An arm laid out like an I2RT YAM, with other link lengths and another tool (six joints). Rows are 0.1 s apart.
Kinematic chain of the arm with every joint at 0, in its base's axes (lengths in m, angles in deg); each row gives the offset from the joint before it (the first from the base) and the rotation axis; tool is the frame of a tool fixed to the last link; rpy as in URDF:
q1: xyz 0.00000 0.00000 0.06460 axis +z
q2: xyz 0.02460 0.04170 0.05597 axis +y
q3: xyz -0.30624 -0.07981 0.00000 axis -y
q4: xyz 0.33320 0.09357 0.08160 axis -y
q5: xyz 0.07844 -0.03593 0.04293 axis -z
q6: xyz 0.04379 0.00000 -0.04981 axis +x
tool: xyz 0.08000 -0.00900 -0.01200 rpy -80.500 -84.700 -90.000
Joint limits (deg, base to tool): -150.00..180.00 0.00..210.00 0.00..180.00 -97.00..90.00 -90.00..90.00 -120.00..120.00
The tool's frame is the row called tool.
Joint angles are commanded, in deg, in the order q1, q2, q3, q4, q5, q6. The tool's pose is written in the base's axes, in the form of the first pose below.
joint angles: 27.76 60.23 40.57 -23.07 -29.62 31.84
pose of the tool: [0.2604 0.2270 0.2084 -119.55 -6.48 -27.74]
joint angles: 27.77 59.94 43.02 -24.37 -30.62 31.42
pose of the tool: [0.2619 0.2299 0.2278 -118.01 -7.95 -28.43]
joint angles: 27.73 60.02 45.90 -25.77 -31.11 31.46
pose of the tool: [0.2650 0.2323 0.2482 -116.80 -8.64 -29.31]
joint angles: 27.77 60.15 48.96 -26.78 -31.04 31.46
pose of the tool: [0.2692 0.2346 0.2704 -115.57 -9.41 -31.06]
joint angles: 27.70 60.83 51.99 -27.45 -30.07 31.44
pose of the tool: [0.2764 0.2358 0.2896 -115.03 -9.58 -33.38]
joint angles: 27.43 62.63 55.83 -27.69 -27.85 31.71
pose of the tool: [0.2910 0.2368 0.3094 -115.09 -8.63 -36.81]
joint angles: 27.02 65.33 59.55 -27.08 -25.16 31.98
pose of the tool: [0.3108 0.2382 0.3245 -115.46 -7.17 -40.55]
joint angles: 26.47 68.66 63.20 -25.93 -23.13 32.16
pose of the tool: [0.3334 0.2409 0.3363 -115.53 -5.87 -43.75]
